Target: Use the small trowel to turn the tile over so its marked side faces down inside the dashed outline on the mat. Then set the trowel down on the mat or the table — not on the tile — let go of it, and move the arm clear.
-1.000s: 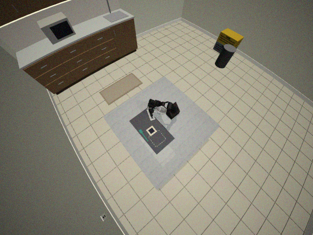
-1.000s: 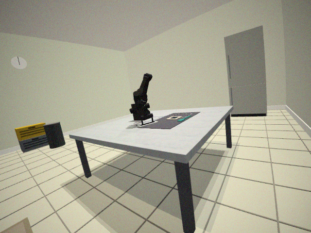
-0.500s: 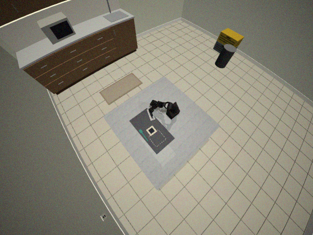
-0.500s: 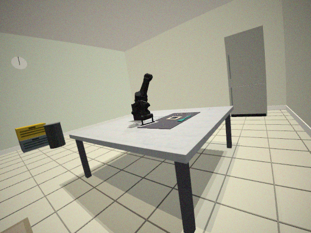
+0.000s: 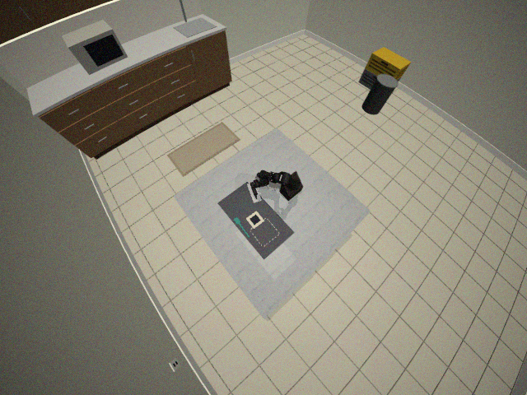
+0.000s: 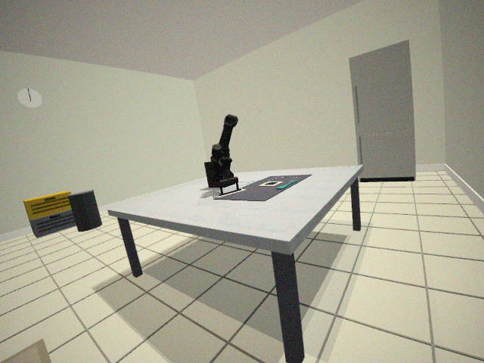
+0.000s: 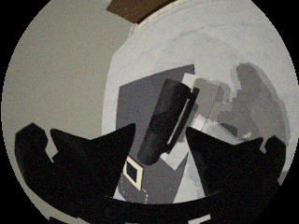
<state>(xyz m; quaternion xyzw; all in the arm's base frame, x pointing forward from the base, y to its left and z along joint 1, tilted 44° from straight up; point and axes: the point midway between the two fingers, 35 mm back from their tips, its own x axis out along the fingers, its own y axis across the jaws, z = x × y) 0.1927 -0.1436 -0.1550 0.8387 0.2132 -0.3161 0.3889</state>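
Now: the trowel 2 cm ahead of my gripper tip, 2 cm to the left of it and 5 cm below it. From my gripper tip the other things lie so: teal strip (32 cm ahead, 13 cm to the left, 8 cm below); then tile (20 cm ahead, 19 cm to the left, 8 cm below).
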